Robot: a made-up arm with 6 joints.
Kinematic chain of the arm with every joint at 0, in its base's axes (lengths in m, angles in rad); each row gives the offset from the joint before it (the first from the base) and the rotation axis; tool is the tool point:
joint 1: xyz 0 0 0.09 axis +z
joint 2: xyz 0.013 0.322 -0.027 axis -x
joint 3: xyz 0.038 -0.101 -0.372 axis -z
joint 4: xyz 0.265 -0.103 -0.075 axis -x
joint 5: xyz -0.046 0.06 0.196 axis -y
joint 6: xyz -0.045 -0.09 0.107 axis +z
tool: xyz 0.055 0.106 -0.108
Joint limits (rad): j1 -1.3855..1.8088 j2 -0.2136..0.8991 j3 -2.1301..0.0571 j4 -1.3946..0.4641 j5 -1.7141..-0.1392 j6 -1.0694..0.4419
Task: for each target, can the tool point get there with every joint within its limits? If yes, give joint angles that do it. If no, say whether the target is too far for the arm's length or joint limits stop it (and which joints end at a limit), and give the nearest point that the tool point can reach.
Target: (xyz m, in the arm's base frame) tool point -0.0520 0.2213 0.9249
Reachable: no: joint limits stop it (at a limit: joint 1, joint 2, joint 3, joint 6) | nearest point 0.0579 0.2756 0.2035 | short by 0.732 m
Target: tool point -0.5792 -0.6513 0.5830
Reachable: no: joint limits stop it (at a limit: joint 1, joint 2, joint 3, joint 4, joint 5, joint 6) | nearest point -0.2119 -0.3719 0.1067 | short by 0.663 m
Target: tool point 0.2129 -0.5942 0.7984
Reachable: no: joint limits stop it (at a limit: joint 2, joint 3, joint 4, joint 5, joint 6) | nearest point 0.1089 -0.3038 0.2045 | short by 0.669 m
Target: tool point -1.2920 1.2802 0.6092
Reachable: no: too far | nearest point -0.4784 0.4740 -0.1926 | short by 1.398 m
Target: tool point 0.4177 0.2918 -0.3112
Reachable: yes | joints -0.3802 0.0334 -1.5085 -1.1198 -1.3607 -0.6587
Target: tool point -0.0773 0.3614 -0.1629
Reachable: yes | joints 1.3172 0.5030 -0.8057 -0.5922 -0.7202 -0.2762
